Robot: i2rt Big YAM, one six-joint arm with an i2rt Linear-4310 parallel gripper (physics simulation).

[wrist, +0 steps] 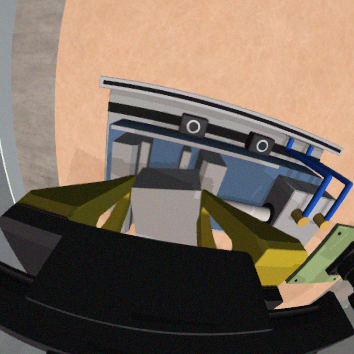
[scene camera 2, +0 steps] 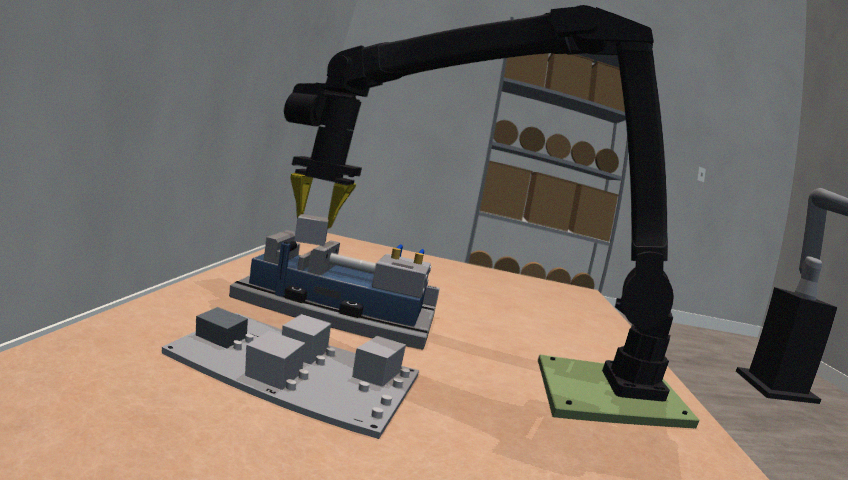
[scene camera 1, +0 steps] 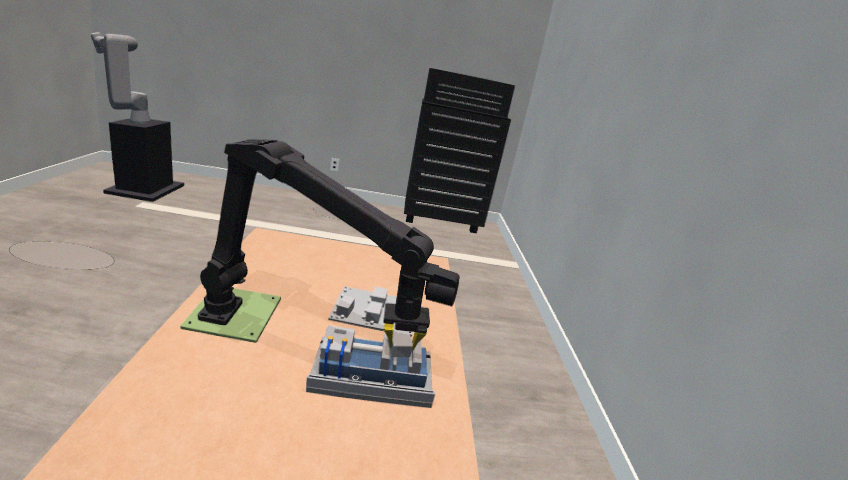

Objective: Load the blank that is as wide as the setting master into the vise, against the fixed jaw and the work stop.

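Pixels of known places: gripper, fingertip midpoint: (wrist: 167,189) (scene camera 2: 313,224) (scene camera 1: 401,347); arm's base at its link origin: (wrist: 346,256) (scene camera 2: 633,384) (scene camera 1: 221,310).
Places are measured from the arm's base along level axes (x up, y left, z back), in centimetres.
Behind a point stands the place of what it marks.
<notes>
My gripper (scene camera 1: 402,337) {x 10.6, y -15.1, z -52.2 cm} (scene camera 2: 315,220) {x 10.6, y -15.1, z -52.2 cm} (wrist: 167,189) {x 10.6, y -15.1, z -52.2 cm} points down, shut on a light grey block (scene camera 1: 402,343) {x 11.9, y -15.0, z -52.1 cm} (scene camera 2: 312,230) {x 10.5, y -10.1, z -50.7 cm} (wrist: 166,215) {x 11.9, y -13.9, z -51.8 cm} with a dark face. The block is upright, over the gap between the vise's fixed jaw (scene camera 2: 279,247) {x 7.2, y -8.2, z -55.0 cm} (wrist: 124,154) {x 8.5, y -16.0, z -56.2 cm} and its moving jaw (scene camera 2: 321,258) (wrist: 213,170). In scene camera 2 its underside shows at about jaw-top height. The blue vise (scene camera 1: 364,359) {x 4.9, y -14.7, z -43.8 cm} (scene camera 2: 357,298) {x 3.1, y -7.0, z -41.5 cm} (wrist: 242,186) {x 4.9, y -14.3, z -43.7 cm} is open. A dark blue post (scene camera 2: 285,264) {x 5.8, y -4.6, z -52.4 cm}, apparently the work stop, stands beside the fixed jaw. The block hides part of the gap in the wrist view.
A grey plate (scene camera 1: 355,321) {x -0.3, y 6.8, z -38.4 cm} (scene camera 2: 333,399) {x -0.3, y 21.0, z -36.9 cm} beside the vise carries a dark block (scene camera 2: 221,328) {x 1.9, y 17.6, z -51.8 cm}, three lighter blocks and small pegs. Blue hoses (scene camera 1: 327,356) {x 8.5, y -19.9, z -35.6 cm} (wrist: 316,200) {x 9.9, y -17.1, z -38.6 cm} rise at the vise's screw end. The arm's green base plate (scene camera 1: 261,303) {x 0.1, y 6.9, z -9.5 cm} (scene camera 2: 595,410) {x 0.1, y 11.8, z -8.5 cm} lies beyond that end.
</notes>
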